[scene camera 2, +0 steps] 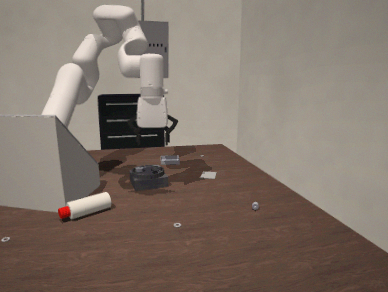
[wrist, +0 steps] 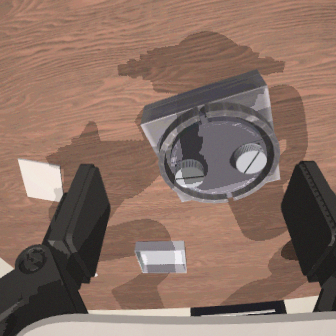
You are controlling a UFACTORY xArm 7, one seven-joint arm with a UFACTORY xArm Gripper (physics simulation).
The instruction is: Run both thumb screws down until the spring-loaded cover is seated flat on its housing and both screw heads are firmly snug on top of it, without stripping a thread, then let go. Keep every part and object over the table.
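Places are measured from the arm's base along level axes (x ahead, y left, z up), in centimetres.
Where they show: gripper, fingertip midpoint: (scene camera 2: pixel 153 144) (wrist: pixel 195 184); arm's base at its link origin: (scene camera 2: pixel 47 139).
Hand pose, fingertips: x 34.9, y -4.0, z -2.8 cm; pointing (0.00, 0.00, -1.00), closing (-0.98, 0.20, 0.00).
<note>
Things, the pixels of their top centre, and the offset from my fingertips. "spot": a spot on its surface instead.
- dark square housing at its top centre: (wrist: pixel 218 163) (scene camera 2: pixel 147 169) dx -1.2, dy +9.5, dz -11.9 cm
- small clear tray at its top centre: (wrist: pixel 161 262) (scene camera 2: pixel 169 157) dx +12.3, dy +35.5, dz -15.5 cm
- white square at a spot on its surface: (wrist: pixel 41 180) (scene camera 2: pixel 208 175) spot: dx +24.3, dy +11.9, dz -17.2 cm
- red-capped bottle at its top centre: (scene camera 2: pixel 84 198) dx -22.5, dy -11.6, dz -12.5 cm
- washer at its top centre: (scene camera 2: pixel 177 224) dx +3.0, dy -24.0, dz -17.3 cm
- small round metal part at its top centre: (scene camera 2: pixel 255 203) dx +28.5, dy -21.1, dz -15.5 cm
The dark square housing (scene camera 2: pixel 151 183) (wrist: pixel 205 96) stands on the table, with the round cover (scene camera 2: pixel 156 174) (wrist: pixel 220 172) on top inside a notched ring. Two silver slotted thumb screws stand in the cover: one screw (wrist: pixel 190 175) at the lower left and the other screw (wrist: pixel 251 159) at the right in the wrist view. The right one's knurled side shows below its head. Whether the cover is flat on the housing cannot be told. My gripper (scene camera 2: pixel 153 143) (wrist: pixel 195 184) is wide open and empty, well above the table. In the wrist view the cover lies between and beyond the fingertips.
A small clear tray (scene camera 2: pixel 170 160) (wrist: pixel 161 257) and a white square (scene camera 2: pixel 208 175) (wrist: pixel 41 180) lie near the housing. A red-capped bottle (scene camera 2: pixel 91 205), a washer (scene camera 2: pixel 177 225) and a small round metal part (scene camera 2: pixel 255 206) lie nearer scene camera 2. A tall grey panel (scene camera 2: pixel 30 160) stands left.
</note>
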